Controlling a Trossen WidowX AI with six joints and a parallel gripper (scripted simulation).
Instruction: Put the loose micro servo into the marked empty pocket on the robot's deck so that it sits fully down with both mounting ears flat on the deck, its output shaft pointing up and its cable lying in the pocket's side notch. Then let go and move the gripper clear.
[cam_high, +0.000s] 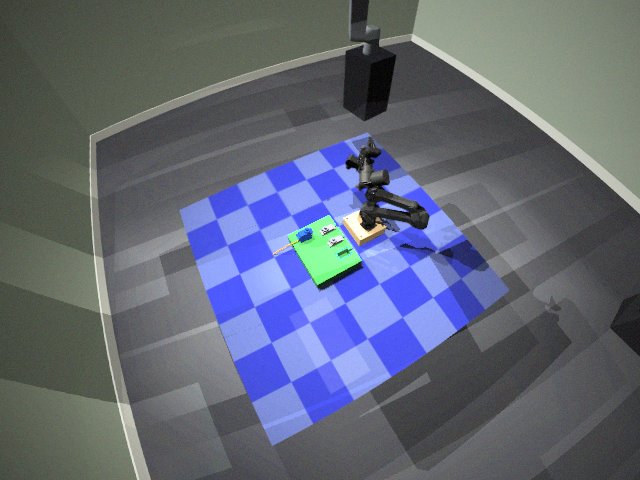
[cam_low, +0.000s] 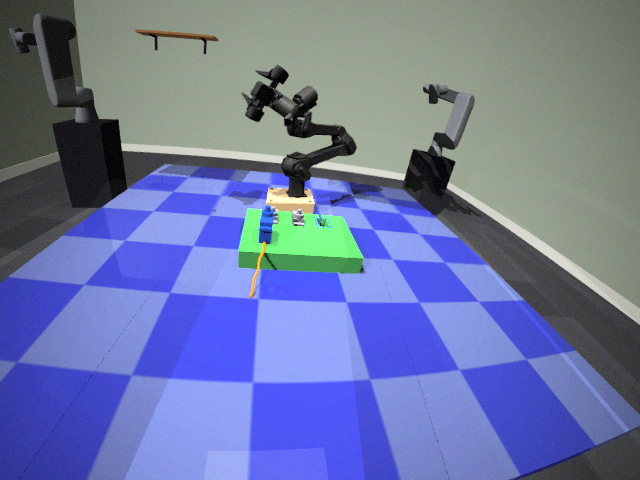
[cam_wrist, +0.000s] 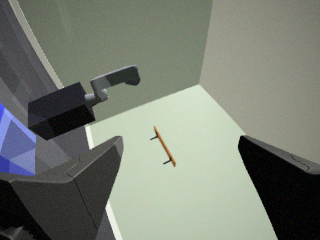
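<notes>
My gripper tip is now 400 mm short of the green deck, 140 mm to the right of it and 390 mm above it.
</notes>
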